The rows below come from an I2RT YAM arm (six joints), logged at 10 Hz.
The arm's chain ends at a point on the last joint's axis. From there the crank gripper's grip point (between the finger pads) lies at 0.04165 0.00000 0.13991 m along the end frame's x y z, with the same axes.
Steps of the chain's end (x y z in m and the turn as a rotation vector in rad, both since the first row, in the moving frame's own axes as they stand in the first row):
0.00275 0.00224 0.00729 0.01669 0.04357 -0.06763
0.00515 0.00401 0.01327 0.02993 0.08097 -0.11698
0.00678 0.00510 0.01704 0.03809 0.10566 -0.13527
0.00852 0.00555 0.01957 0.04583 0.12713 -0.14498
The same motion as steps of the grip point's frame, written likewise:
0.00863 -0.00310 0.00530 0.01669 0.04357 -0.06763
0.01577 -0.00563 0.00932 0.02993 0.08097 -0.11698
0.02052 -0.00672 0.01167 0.03809 0.10566 -0.13527
0.02496 -0.00798 0.01290 0.04583 0.12713 -0.14498

